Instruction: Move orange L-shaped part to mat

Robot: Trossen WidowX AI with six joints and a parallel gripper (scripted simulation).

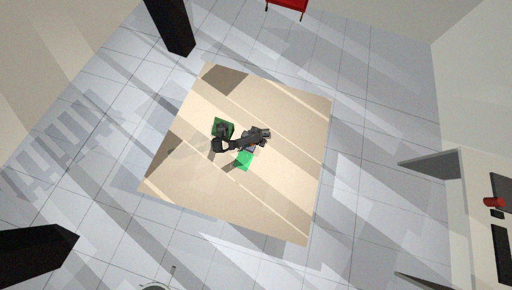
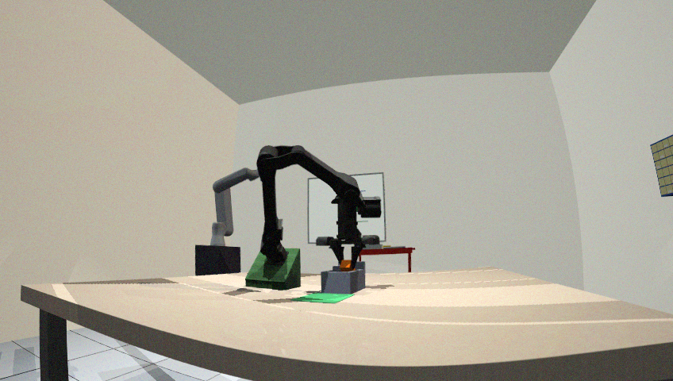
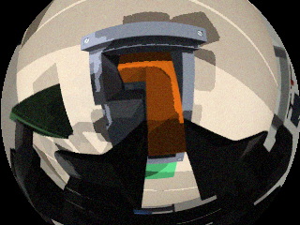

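The green mat lies 150 mm to the right of my gripper tip, 80 mm below it and 20 mm behind it.
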